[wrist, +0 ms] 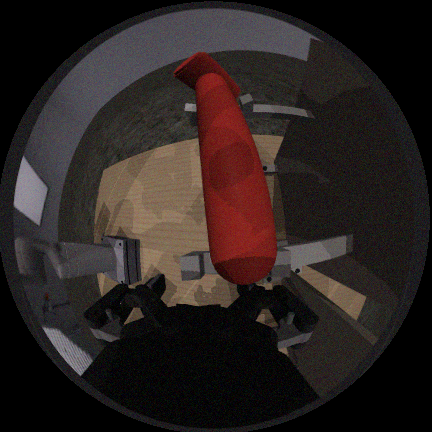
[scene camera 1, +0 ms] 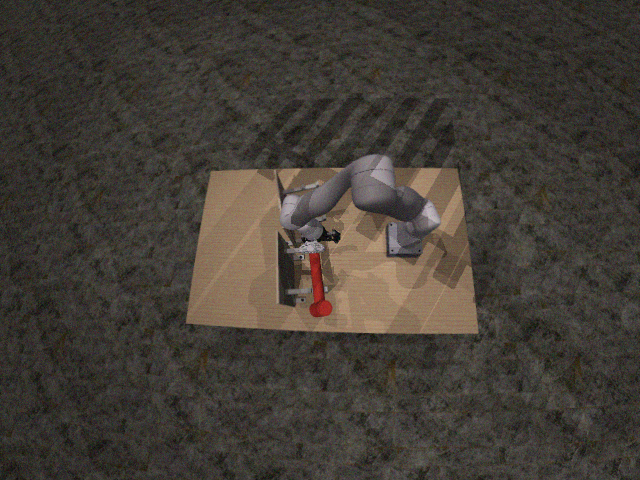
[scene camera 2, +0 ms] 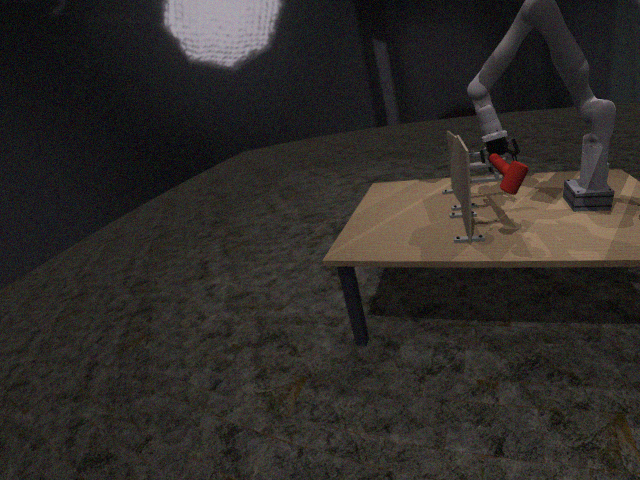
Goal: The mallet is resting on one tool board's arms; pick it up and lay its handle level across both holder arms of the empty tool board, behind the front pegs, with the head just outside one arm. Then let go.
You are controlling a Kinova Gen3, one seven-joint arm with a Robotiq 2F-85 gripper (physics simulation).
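Places are measured from the arm's base along level axes (x ahead, y left, z up), in centimetres.
Where they show: gripper, fingertip midpoint: (wrist: 200,282) (scene camera 1: 326,242); arm's base, link origin: (wrist: 108,256) (scene camera 1: 407,238) (scene camera 2: 591,185).
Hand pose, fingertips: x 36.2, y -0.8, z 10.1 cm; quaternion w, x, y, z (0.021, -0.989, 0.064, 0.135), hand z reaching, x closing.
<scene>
Each offset is from my fingertips to the centre of the thing. "*": to the spot under its first point. Level surfaces: height alone.
The red mallet {dx +5.2, dy +15.7, dz +5.8 cm} (scene camera 1: 316,279) (scene camera 2: 512,178) (wrist: 235,175) lies across both arms of the nearer tool board (scene camera 1: 285,273) (scene camera 2: 459,186); its head {* dx +4.6, dy +26.4, dz +10.6 cm} (scene camera 1: 321,308) is outside the outer arm (scene camera 1: 299,291). The handle's butt is by the inner arm (wrist: 320,250). My gripper (scene camera 1: 321,238) (wrist: 200,282) is open and empty, close to the butt end. In the wrist view the butt overlaps the right finger's tip, off to one side of the gap. The empty tool board {* dx +15.8, dy -22.9, dz +9.0 cm} (scene camera 1: 279,188) stands farther back, one holder arm (scene camera 1: 303,188) showing; my arm hides much of it.
The robot base (scene camera 1: 404,242) (scene camera 2: 588,195) (wrist: 122,260) stands on the wooden table {dz -18.2 cm} (scene camera 1: 232,232) (scene camera 2: 382,222), on the side that the holder arms point to. The two boards stand upright, nearly end to end, with small metal feet {* dx +19.0, dy +23.1, dz -15.8 cm} (scene camera 2: 469,238) on the table.
</scene>
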